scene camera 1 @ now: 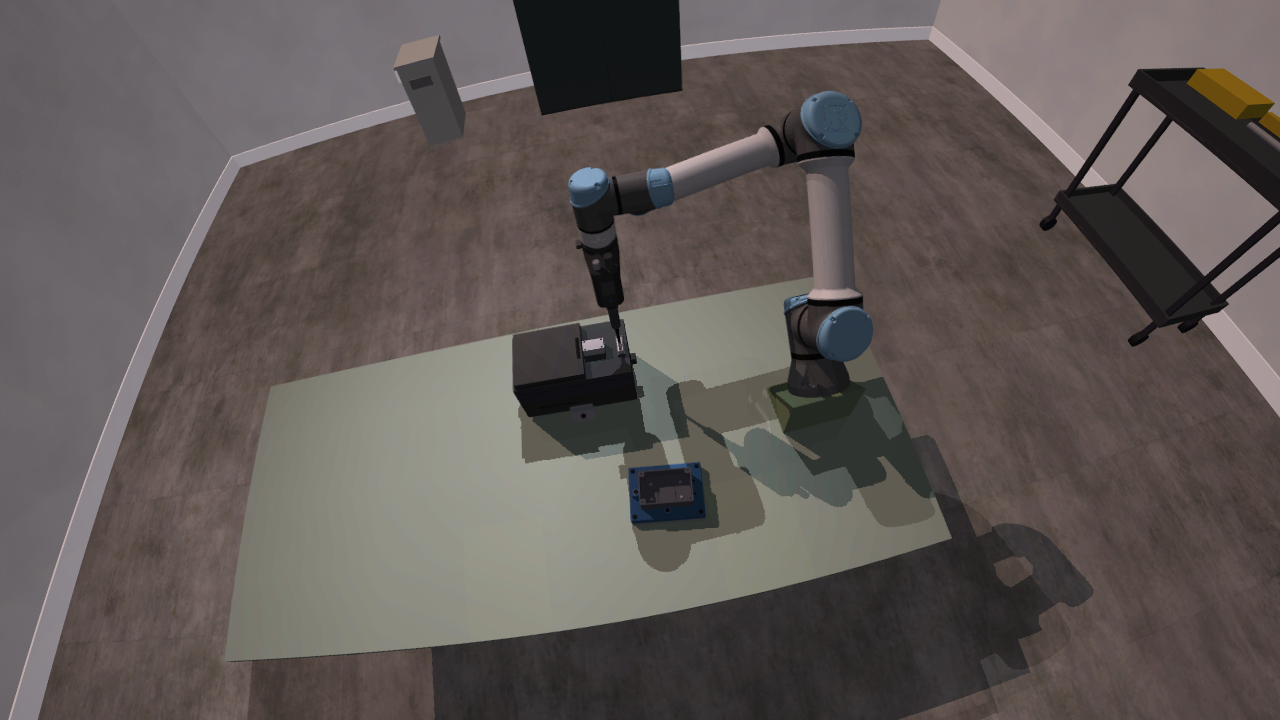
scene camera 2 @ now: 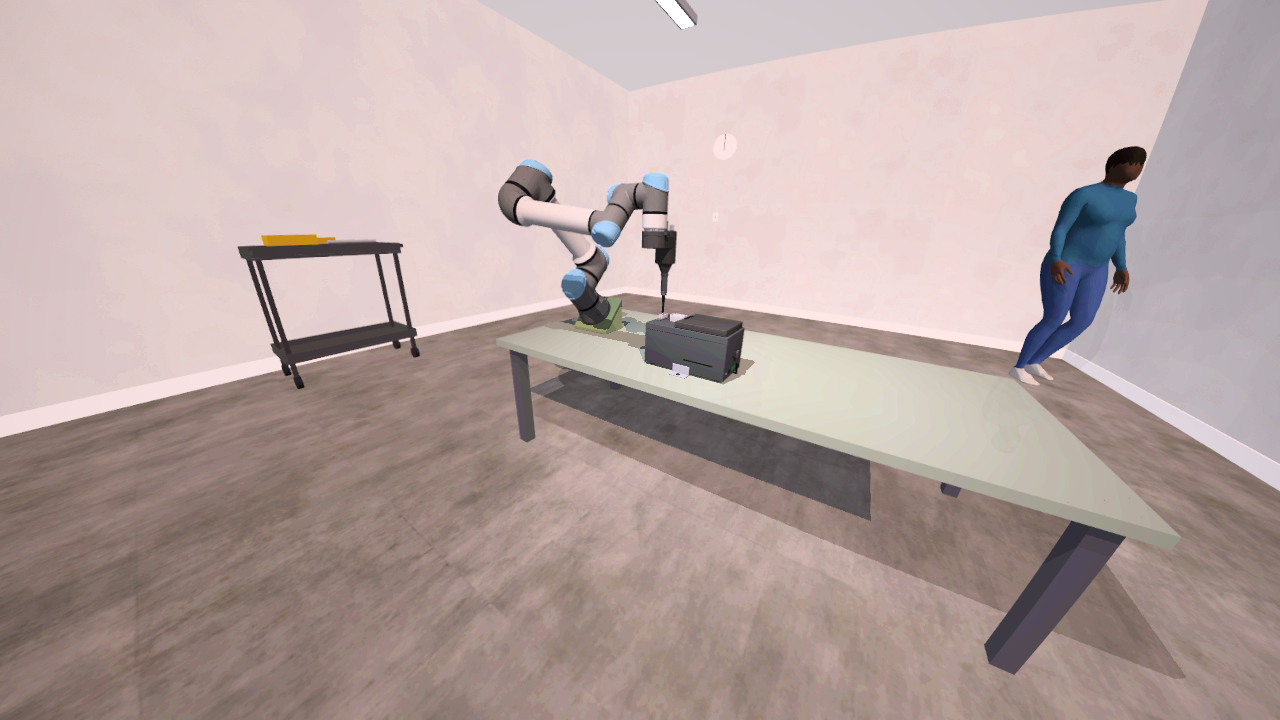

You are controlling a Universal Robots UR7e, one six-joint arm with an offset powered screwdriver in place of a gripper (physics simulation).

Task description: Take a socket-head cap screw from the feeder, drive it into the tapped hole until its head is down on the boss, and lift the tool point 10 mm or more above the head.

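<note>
The dark box-shaped screw feeder (scene camera 1: 547,356) (scene camera 2: 689,347) stands on the table. My screwdriver (scene camera 1: 617,336) (scene camera 2: 663,313) points down, its tip at the feeder's open end, at or just above the pick-up place; the small gap, if any, is too fine to tell. It has no fingers, and whether a screw sits on the bit cannot be seen. A dark grey part (scene camera 1: 665,488) with raised edges, in which single holes and bosses are too small to tell apart, sits on a blue fixture plate (scene camera 1: 637,516) in scene camera 1. The part does not show in scene camera 2.
The pale green table (scene camera 1: 375,537) (scene camera 2: 895,402) carries the arm's green base block (scene camera 1: 787,411) (scene camera 2: 613,315). A dark cart (scene camera 1: 1141,259) (scene camera 2: 320,343) with yellow boxes stands off the table. A person (scene camera 2: 1093,232) in blue stands beyond the table in scene camera 2.
</note>
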